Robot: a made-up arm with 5 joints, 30 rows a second.
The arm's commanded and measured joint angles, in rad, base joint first. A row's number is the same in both.
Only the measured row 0 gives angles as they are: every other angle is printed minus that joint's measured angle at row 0.
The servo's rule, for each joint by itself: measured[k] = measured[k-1] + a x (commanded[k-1-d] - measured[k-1]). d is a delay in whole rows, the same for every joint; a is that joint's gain. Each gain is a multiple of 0.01, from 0.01 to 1. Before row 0 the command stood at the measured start. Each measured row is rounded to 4 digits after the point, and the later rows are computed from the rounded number. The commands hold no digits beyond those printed.
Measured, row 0:
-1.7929 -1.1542 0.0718 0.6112 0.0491
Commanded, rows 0 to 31:
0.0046 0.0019 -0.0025 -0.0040 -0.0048
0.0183 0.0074 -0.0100 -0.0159 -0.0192
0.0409 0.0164 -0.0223 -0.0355 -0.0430
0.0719 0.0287 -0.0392 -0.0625 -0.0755
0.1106 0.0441 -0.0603 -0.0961 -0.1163
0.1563 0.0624 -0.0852 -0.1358 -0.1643
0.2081 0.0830 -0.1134 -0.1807 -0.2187
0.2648 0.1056 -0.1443 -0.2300 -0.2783
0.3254 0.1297 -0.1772 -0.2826 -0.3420
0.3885 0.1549 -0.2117 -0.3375 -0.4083
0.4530 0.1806 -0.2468 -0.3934 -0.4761
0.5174 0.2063 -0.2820 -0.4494 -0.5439
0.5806 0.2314 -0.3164 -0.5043 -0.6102
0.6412 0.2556 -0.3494 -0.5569 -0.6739
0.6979 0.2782 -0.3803 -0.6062 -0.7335
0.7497 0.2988 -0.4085 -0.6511 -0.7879
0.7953 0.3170 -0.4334 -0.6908 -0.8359
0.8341 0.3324 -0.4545 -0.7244 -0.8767
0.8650 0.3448 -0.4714 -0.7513 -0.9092
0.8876 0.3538 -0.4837 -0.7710 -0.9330
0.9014 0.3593 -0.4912 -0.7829 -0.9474
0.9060 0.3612 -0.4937 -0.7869 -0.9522
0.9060 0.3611 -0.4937 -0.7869 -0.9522
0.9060 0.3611 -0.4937 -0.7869 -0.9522
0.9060 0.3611 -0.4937 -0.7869 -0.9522
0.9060 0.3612 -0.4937 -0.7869 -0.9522
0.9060 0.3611 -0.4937 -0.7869 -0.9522
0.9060 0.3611 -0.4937 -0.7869 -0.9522
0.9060 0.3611 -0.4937 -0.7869 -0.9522
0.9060 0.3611 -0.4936 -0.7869 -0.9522
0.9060 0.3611 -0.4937 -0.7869 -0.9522
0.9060 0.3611 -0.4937 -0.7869 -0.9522
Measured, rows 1 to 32:
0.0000 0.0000 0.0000 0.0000 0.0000
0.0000 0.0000 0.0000 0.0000 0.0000
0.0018 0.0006 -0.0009 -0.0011 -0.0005
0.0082 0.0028 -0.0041 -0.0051 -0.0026
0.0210 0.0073 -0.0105 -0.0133 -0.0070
0.0409 0.0144 -0.0205 -0.0266 -0.0145
0.0681 0.0242 -0.0344 -0.0454 -0.0257
0.1025 0.0368 -0.0522 -0.0698 -0.0409
0.1437 0.0520 -0.0736 -0.0997 -0.0605
0.1909 0.0697 -0.0983 -0.1349 -0.0845
0.2434 0.0895 -0.1259 -0.1748 -0.1128
0.3000 0.1111 -0.1559 -0.2187 -0.1453
0.3597 0.1340 -0.1877 -0.2659 -0.1817
0.4212 0.1579 -0.2207 -0.3154 -0.2215
0.4834 0.1822 -0.2542 -0.3664 -0.2643
0.5449 0.2064 -0.2875 -0.4178 -0.3094
0.6046 0.2301 -0.3200 -0.4687 -0.3561
0.6612 0.2528 -0.3510 -0.5179 -0.4036
0.7135 0.2740 -0.3798 -0.5646 -0.4512
0.7605 0.2933 -0.4059 -0.6077 -0.4980
0.8013 0.3103 -0.4288 -0.6465 -0.5432
0.8350 0.3247 -0.4480 -0.6801 -0.5861
0.8609 0.3361 -0.4631 -0.7079 -0.6258
0.8785 0.3444 -0.4738 -0.7292 -0.6617
0.8892 0.3499 -0.4808 -0.7448 -0.6937
0.8958 0.3536 -0.4853 -0.7562 -0.7221
0.8998 0.3561 -0.4882 -0.7645 -0.7474
0.9022 0.3578 -0.4901 -0.7705 -0.7699
0.9037 0.3589 -0.4914 -0.7749 -0.7900
0.9046 0.3596 -0.4922 -0.7781 -0.8078
0.9051 0.3601 -0.4927 -0.7805 -0.8237
0.9055 0.3604 -0.4930 -0.7822 -0.8378
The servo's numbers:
d 2
a 0.39 0.33 0.35 0.27 0.11

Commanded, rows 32 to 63:
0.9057 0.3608 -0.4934 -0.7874 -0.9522
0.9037 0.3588 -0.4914 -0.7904 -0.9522
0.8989 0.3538 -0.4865 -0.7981 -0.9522
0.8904 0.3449 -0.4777 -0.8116 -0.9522
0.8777 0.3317 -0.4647 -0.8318 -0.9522
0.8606 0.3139 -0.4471 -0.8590 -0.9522
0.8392 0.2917 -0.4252 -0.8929 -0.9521
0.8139 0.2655 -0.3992 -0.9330 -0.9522
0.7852 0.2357 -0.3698 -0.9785 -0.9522
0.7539 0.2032 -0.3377 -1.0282 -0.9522
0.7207 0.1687 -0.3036 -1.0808 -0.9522
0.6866 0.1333 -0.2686 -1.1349 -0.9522
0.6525 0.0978 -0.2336 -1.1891 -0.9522
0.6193 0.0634 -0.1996 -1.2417 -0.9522
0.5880 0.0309 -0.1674 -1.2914 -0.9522
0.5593 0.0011 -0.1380 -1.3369 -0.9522
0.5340 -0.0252 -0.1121 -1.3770 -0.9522
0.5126 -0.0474 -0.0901 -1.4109 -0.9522
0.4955 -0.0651 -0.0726 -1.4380 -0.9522
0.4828 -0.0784 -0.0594 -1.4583 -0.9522
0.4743 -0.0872 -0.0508 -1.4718 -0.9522
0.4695 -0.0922 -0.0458 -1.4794 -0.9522
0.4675 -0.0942 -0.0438 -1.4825 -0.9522
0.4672 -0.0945 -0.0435 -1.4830 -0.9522
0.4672 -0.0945 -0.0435 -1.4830 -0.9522
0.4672 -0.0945 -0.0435 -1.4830 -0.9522
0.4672 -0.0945 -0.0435 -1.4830 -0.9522
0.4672 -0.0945 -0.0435 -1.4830 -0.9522
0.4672 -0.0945 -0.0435 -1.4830 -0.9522
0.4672 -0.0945 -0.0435 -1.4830 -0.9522
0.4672 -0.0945 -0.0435 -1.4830 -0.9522
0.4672 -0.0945 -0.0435 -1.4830 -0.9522
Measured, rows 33 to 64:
0.9057 0.3606 -0.4932 -0.7835 -0.8504
0.9058 0.3608 -0.4934 -0.7844 -0.8616
0.9058 0.3608 -0.4934 -0.7852 -0.8716
0.9050 0.3601 -0.4927 -0.7866 -0.8805
0.9026 0.3580 -0.4905 -0.7897 -0.8884
0.8978 0.3537 -0.4860 -0.7956 -0.8954
0.8900 0.3464 -0.4785 -0.8054 -0.9016
0.8785 0.3357 -0.4675 -0.8199 -0.9072
0.8632 0.3212 -0.4527 -0.8396 -0.9121
0.8440 0.3028 -0.4340 -0.8648 -0.9165
0.8211 0.2807 -0.4115 -0.8955 -0.9204
0.7949 0.2551 -0.3857 -0.9313 -0.9239
0.7660 0.2266 -0.3570 -0.9717 -0.9270
0.7350 0.1958 -0.3261 -1.0158 -0.9298
0.7028 0.1635 -0.2937 -1.0626 -0.9323
0.6702 0.1305 -0.2608 -1.1110 -0.9345
0.6381 0.0976 -0.2281 -1.1597 -0.9364
0.6074 0.0658 -0.1966 -1.2075 -0.9381
0.5788 0.0358 -0.1670 -1.2533 -0.9397
0.5530 0.0083 -0.1401 -1.2959 -0.9411
0.5306 -0.0159 -0.1165 -1.3343 -0.9423
0.5120 -0.0365 -0.0965 -1.3678 -0.9434
0.4973 -0.0532 -0.0805 -1.3959 -0.9444
0.4865 -0.0661 -0.0684 -1.4184 -0.9453
0.4791 -0.0754 -0.0598 -1.4357 -0.9461
0.4745 -0.0817 -0.0541 -1.4485 -0.9468
0.4717 -0.0859 -0.0504 -1.4578 -0.9474
0.4699 -0.0887 -0.0480 -1.4646 -0.9479
0.4688 -0.0906 -0.0464 -1.4696 -0.9484
0.4682 -0.0919 -0.0454 -1.4732 -0.9488
0.4678 -0.0928 -0.0447 -1.4758 -0.9492
0.4676 -0.0934 -0.0443 -1.4777 -0.9495

